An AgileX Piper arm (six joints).
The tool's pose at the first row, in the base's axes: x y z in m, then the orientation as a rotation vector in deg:
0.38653, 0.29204, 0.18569, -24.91, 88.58, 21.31
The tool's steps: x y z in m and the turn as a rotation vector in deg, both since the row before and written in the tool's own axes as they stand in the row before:
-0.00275, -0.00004, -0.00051, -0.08, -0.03, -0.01
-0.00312, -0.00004, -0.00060, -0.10, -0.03, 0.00
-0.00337, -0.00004, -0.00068, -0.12, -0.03, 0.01
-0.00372, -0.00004, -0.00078, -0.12, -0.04, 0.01
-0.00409, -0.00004, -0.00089, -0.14, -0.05, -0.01
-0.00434, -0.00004, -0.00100, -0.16, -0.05, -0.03
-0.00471, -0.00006, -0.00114, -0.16, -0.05, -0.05
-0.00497, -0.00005, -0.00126, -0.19, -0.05, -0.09
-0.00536, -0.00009, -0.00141, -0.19, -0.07, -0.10
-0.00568, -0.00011, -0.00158, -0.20, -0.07, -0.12
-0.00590, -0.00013, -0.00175, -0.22, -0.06, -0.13
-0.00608, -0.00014, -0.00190, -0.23, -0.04, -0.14
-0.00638, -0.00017, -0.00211, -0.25, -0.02, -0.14
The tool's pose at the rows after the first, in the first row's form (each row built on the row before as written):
0.38611, 0.29187, 0.18845, -24.97, 88.54, 21.37
0.38561, 0.29167, 0.19158, -25.04, 88.50, 21.45
0.38504, 0.29144, 0.19496, -25.12, 88.46, 21.56
0.38439, 0.29117, 0.19870, -25.20, 88.41, 21.67
0.38364, 0.29086, 0.20281, -25.30, 88.34, 21.78
0.38279, 0.29050, 0.20717, -25.43, 88.26, 21.89
0.38183, 0.29006, 0.21190, -25.58, 88.18, 21.99
0.38076, 0.28958, 0.21689, -25.78, 88.08, 22.08
0.37957, 0.28901, 0.22227, -25.99, 87.96, 22.16
0.37824, 0.28835, 0.22798, -26.22, 87.83, 22.24
0.37676, 0.28760, 0.23391, -26.47, 87.71, 22.32
0.37515, 0.28677, 0.24002, -26.74, 87.60, 22.40
0.37336, 0.28582, 0.24643, -27.04, 87.51, 22.49

